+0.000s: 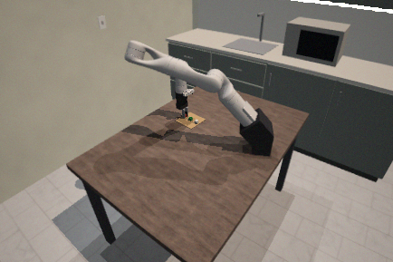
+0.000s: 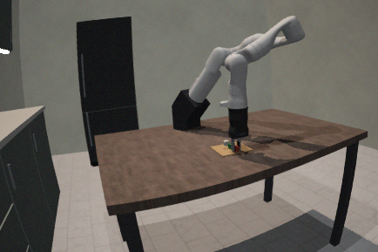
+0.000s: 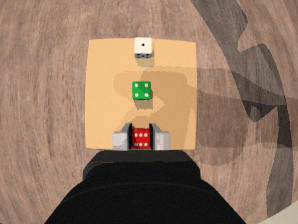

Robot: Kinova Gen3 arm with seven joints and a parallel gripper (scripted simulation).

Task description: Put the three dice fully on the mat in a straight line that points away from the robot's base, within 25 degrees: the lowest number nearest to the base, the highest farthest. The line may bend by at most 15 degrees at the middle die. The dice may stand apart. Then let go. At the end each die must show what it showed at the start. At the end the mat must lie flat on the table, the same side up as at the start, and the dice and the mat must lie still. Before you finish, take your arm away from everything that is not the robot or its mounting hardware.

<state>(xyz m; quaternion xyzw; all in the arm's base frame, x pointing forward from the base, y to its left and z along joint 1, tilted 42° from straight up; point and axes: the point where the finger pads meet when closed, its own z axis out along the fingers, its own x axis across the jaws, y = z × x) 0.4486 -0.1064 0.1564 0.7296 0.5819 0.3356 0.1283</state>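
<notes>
Now: hand 1 cm above the red die. Also, from my hand: green die (5 cm behind, 1 cm to the left, 1 cm below); then white die (10 cm behind, 2 cm to the left, 1 cm below); then tan mat (5 cm behind, 2 cm below, 1 cm to the left).
</notes>
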